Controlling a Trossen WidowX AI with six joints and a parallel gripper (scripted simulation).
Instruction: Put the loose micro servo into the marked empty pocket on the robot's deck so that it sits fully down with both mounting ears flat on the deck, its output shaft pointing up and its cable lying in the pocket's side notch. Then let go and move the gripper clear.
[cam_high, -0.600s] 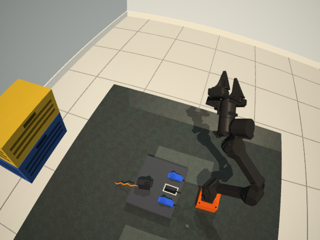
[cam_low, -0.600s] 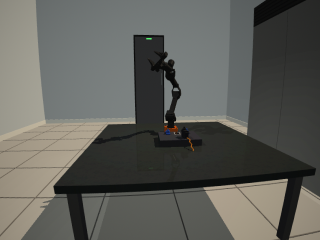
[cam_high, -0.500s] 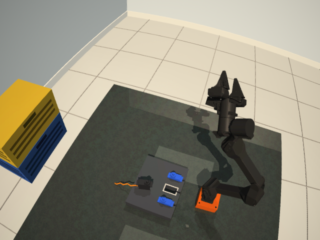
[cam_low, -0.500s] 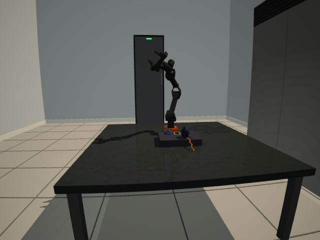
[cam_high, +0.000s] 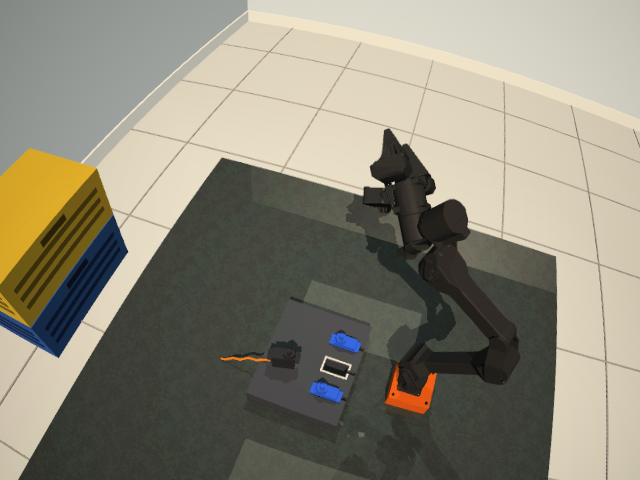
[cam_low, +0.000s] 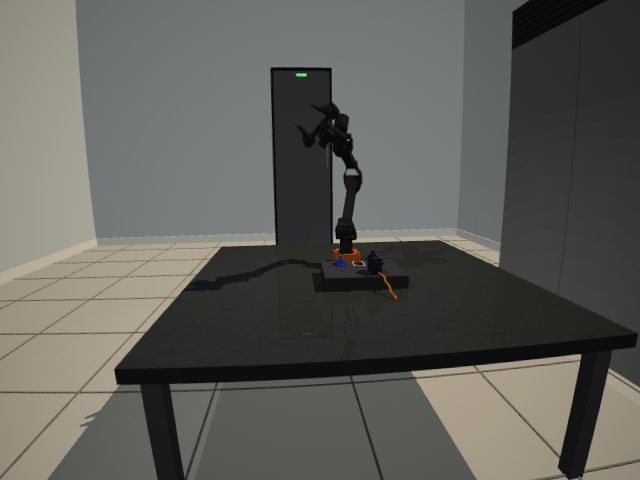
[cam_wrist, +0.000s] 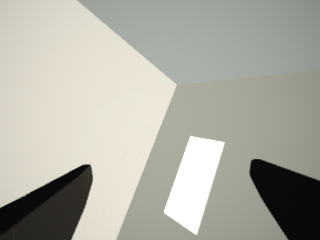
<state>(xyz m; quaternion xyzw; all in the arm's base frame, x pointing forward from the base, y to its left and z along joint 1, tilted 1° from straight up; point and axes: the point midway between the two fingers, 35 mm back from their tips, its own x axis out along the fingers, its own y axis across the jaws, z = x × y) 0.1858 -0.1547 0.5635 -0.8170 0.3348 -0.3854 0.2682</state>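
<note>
Right now the dark grey deck is 9 cm ahead of my gripper tip, 21 cm to the left of it and 60 cm below it.
</note>
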